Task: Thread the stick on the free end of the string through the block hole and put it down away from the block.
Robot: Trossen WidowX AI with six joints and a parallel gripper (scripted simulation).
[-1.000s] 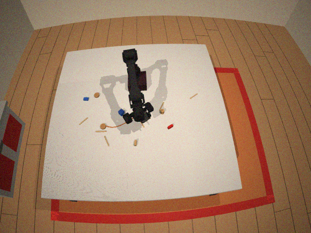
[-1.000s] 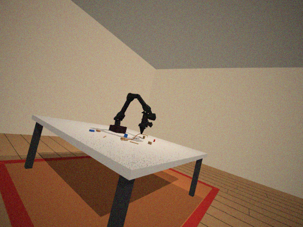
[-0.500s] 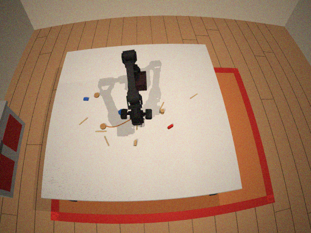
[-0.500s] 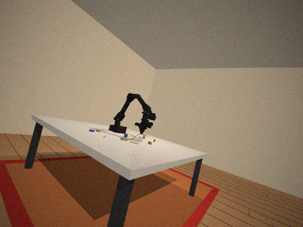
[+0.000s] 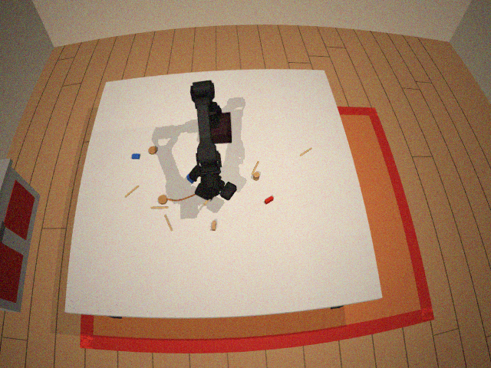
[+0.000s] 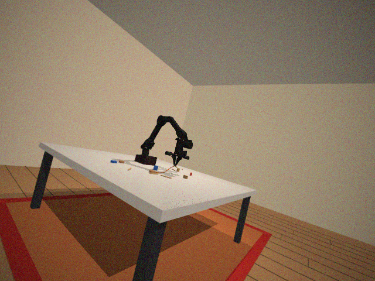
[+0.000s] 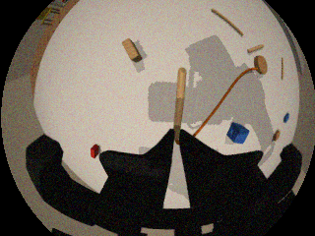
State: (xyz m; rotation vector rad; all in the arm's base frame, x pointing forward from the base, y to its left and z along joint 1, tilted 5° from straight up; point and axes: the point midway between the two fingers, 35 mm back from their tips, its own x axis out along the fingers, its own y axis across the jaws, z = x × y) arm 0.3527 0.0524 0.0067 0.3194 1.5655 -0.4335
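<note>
Right now the thin stick is 10 mm to the right of my gripper tip and 10 mm ahead of it. Round my gripper tip: red piece (220 mm to the left, 50 mm below, 10 mm behind); blue cube (110 mm to the right, 80 mm behind, 40 mm below); wooden block (120 mm ahead, 50 mm below, 10 mm to the left).
</note>
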